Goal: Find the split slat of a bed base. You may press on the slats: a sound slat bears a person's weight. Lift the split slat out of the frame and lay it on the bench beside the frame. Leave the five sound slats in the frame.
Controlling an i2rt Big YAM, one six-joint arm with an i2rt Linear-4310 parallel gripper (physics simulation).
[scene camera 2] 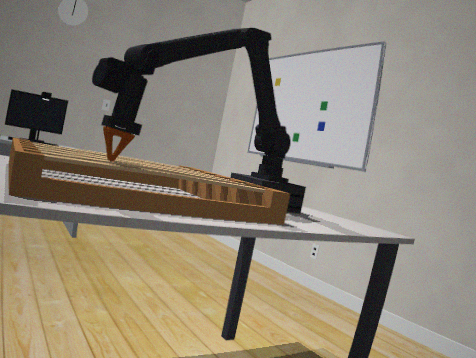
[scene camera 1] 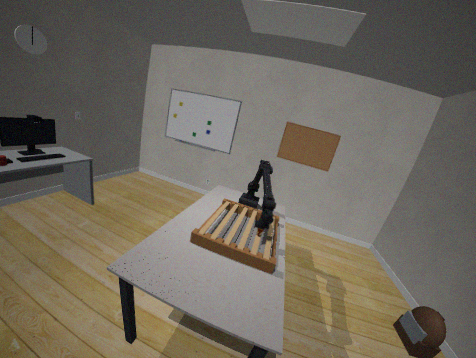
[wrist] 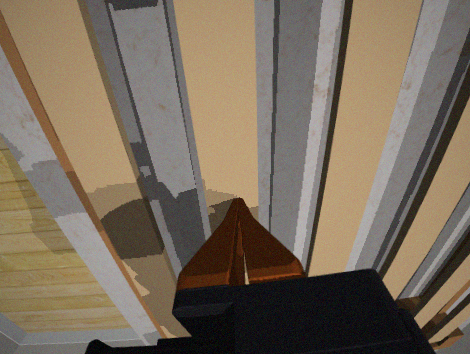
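Observation:
The wooden bed frame [scene camera 1: 232,253] [scene camera 2: 150,201] stands on the bench [scene camera 1: 200,280] with its slats in it. My gripper [scene camera 1: 259,234] [scene camera 2: 111,160] [wrist: 238,204] is shut and empty, pointing down. Its tips are at or just above the second slat [scene camera 1: 255,246] [wrist: 217,100] from the right in the scene camera 1 view; contact is not clear. That slat looks straight. The outermost slat [wrist: 65,100] lies left of the tips in the wrist view, and another slat [wrist: 370,100] lies to their right. No split shows on any slat; the stretch behind the gripper is hidden.
The arm's base [scene camera 1: 248,198] [scene camera 2: 295,192] stands on the bench behind the frame. The frame's side rail [wrist: 70,177] runs near the bench edge, with floor beyond it. A desk with a monitor [scene camera 1: 27,131] [scene camera 2: 36,112] stands farther off.

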